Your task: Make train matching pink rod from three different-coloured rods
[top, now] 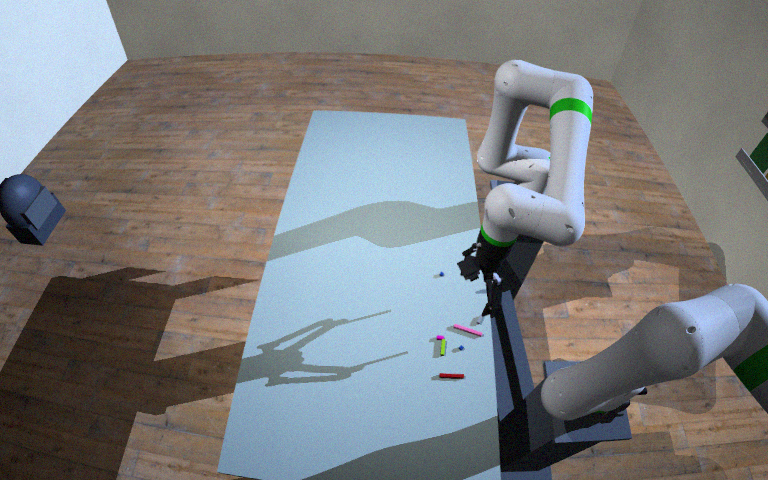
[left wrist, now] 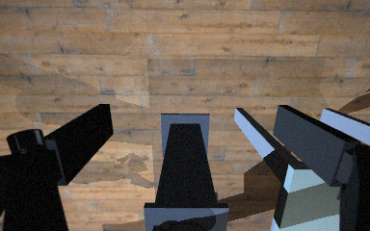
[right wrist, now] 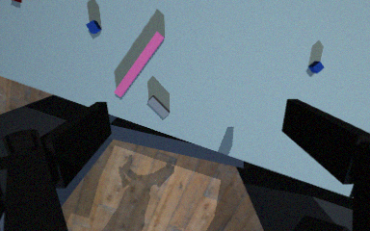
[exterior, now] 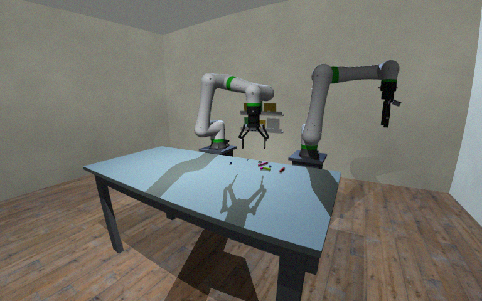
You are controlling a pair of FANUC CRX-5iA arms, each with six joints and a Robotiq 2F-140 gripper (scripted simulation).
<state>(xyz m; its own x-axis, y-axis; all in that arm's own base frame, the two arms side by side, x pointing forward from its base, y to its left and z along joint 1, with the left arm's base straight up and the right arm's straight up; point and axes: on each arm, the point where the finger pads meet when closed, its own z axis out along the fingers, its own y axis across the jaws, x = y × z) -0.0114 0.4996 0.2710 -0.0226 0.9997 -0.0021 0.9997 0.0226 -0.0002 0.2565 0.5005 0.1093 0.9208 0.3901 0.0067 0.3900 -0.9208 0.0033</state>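
Observation:
Right now my right hand is 10 cm above the grey rod, 4 cm to the right of it and 3 cm past it. From my right hand the other things lie so: pink rod (10 cm below, 7 cm to the left, 1 cm ahead); then magenta rod (10 cm below, 10 cm ahead, 9 cm to the left); then lime rod (12 cm to the left, 10 cm below, 10 cm ahead).

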